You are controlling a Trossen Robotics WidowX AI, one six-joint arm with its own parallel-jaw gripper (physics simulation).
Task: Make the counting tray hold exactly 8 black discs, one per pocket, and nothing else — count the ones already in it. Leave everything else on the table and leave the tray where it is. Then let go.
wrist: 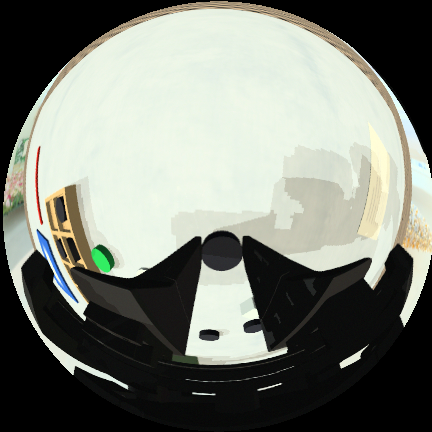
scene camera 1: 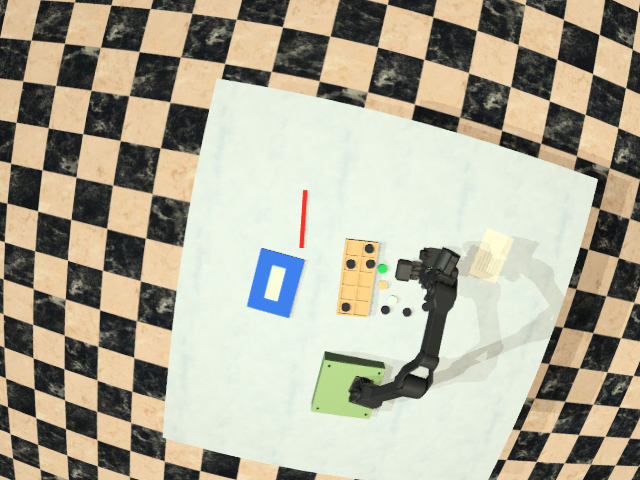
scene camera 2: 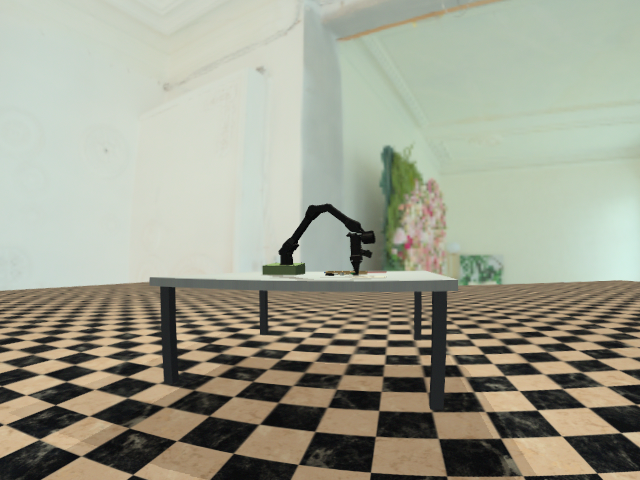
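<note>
The wooden counting tray point(scene camera 1: 357, 279) point(wrist: 79, 225) has two columns of five pockets. Black discs lie in both pockets of the second row from the top, the top right pocket and the bottom left pocket; the other pockets are empty. My gripper point(scene camera 2: 356, 272) point(wrist: 221, 241) is shut on a black disc point(wrist: 222, 253), low at the table right of the tray. The arm hides this disc in scene camera 1. Loose black discs point(scene camera 1: 385, 310) point(scene camera 1: 406, 312) point(scene camera 1: 425, 306) lie below right of the tray; two discs point(wrist: 209, 335) point(wrist: 252, 326) show beyond the fingers in the wrist view.
A green disc point(scene camera 1: 382, 268) point(wrist: 103, 258), a tan disc point(scene camera 1: 383, 285) and a white disc point(scene camera 1: 392, 299) lie close right of the tray. A blue panel point(scene camera 1: 255, 284), a red stick point(scene camera 1: 303, 219) and a cream sheet point(scene camera 1: 498, 242) point(wrist: 376, 200) lie farther off. The arm stands on a green base point(scene camera 1: 330, 384).
</note>
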